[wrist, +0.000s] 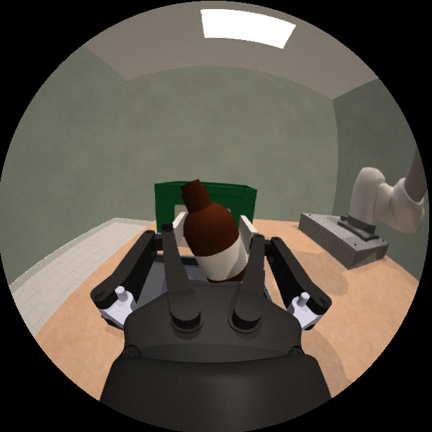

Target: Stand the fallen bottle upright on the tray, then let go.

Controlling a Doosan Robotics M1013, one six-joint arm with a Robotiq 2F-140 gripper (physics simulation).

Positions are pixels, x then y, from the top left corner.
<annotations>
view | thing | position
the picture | my gripper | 212, 222
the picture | green crate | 239, 199
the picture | grey tray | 155, 284
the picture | brown bottle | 209, 229
</annotations>
